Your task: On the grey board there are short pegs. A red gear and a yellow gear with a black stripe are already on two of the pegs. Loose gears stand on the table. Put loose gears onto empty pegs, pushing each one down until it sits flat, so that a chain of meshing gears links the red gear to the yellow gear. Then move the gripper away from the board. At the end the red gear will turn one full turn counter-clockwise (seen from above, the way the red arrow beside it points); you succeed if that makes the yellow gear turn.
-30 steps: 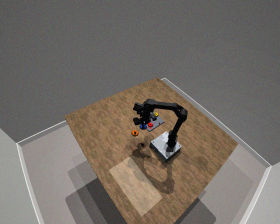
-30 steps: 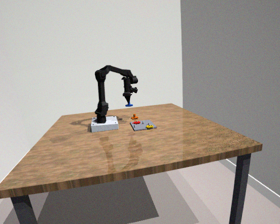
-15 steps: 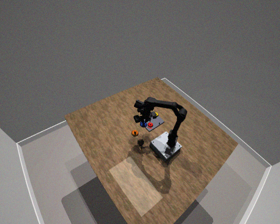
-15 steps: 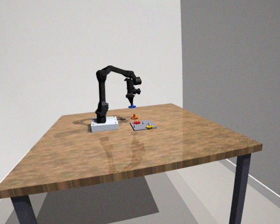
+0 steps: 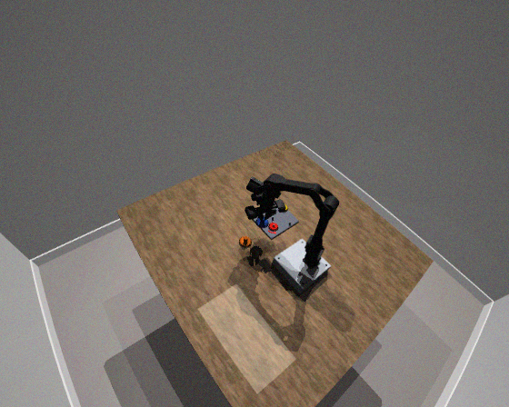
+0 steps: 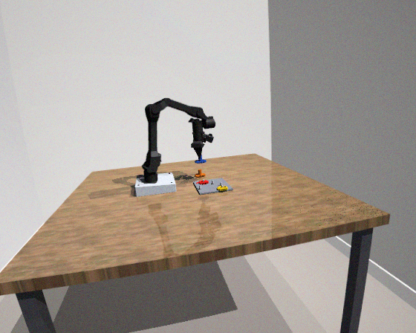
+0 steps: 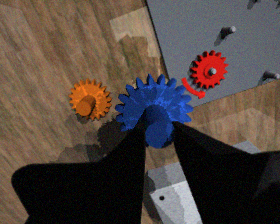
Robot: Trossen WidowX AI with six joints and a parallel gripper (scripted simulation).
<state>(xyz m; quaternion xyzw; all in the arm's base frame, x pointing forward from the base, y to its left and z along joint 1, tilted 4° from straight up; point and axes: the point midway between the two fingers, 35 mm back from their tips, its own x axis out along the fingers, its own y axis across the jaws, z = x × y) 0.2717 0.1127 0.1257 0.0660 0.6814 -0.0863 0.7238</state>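
Right now my gripper tip is 120 mm above the red gear and 90 mm to the left of it. Also, from my gripper tip: red arrow 120 mm below, 70 mm to the right, 20 mm behind; orange gear 120 mm below, 90 mm to the left; blue gear 10 mm below.
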